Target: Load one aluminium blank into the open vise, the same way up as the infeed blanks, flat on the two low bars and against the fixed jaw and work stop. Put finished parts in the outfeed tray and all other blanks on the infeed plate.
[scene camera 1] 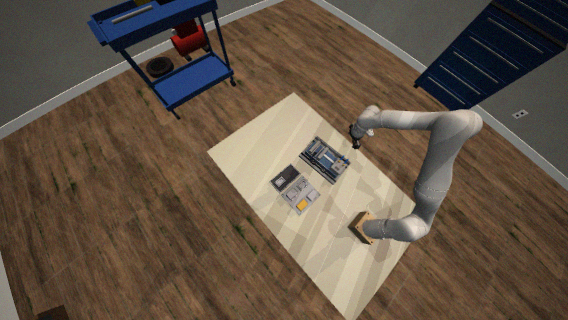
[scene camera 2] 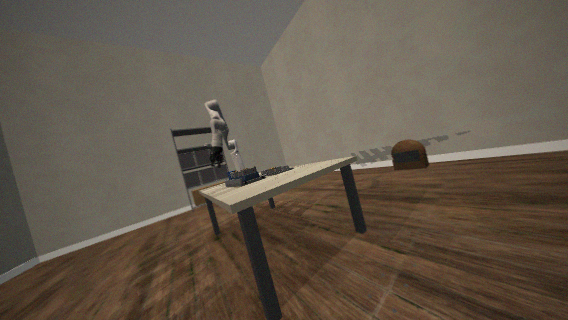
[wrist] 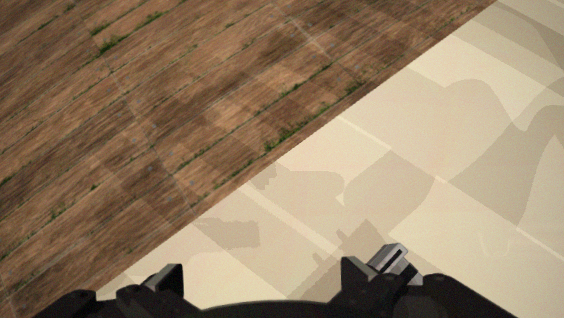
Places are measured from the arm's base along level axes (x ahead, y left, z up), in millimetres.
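Pixels of known places: gripper, fingertip midpoint: (scene camera 1: 351, 140) (scene camera 2: 216, 167) (wrist: 263, 279); arm's base, link origin: (scene camera 1: 369, 228) (scene camera 2: 240, 170).
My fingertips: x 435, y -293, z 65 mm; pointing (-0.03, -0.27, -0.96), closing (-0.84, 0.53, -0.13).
Observation:
For each thing: its top centre in the pictures, then the offset to it from my fingertips. Level surfaces: height alone.
- grey vise assembly, top centre: (scene camera 1: 328, 155) (scene camera 2: 241, 170) 63 mm down, 31 mm ahead, 161 mm left
- grey infeed plate, top centre: (scene camera 1: 301, 194) 154 mm down, 41 mm back, 442 mm left
- yellow piece, top centre: (scene camera 1: 302, 204) 118 mm down, 90 mm back, 485 mm left
- light grey part, top centre: (scene camera 1: 280, 181) 121 mm down, 107 mm ahead, 492 mm left
- pale table, surface height: 162 mm down
My gripper (scene camera 1: 356, 145) (scene camera 2: 217, 163) (wrist: 263, 279) is open and empty, in the air near the vise-side edge of the table. The blue and grey vise assembly (scene camera 1: 325, 159) (scene camera 2: 243, 176) stands on the table; its metal corner (wrist: 391, 257) shows beside the right finger in the wrist view. The grey infeed plate (scene camera 1: 292, 204) bears several light grey blanks and a yellow piece (scene camera 1: 302, 204). The dark outfeed tray (scene camera 1: 290, 172) adjoins it and holds a light grey part (scene camera 1: 281, 181). Whether a blank sits between the jaws is too small to tell.
The pale table (scene camera 1: 250, 142) (scene camera 2: 300, 175) (wrist: 465, 200) carries the arm's wooden base block (scene camera 1: 358, 228). A blue cart (scene camera 1: 192, 79) and a blue drawer cabinet (scene camera 1: 480, 60) stand on the floor beyond the table.

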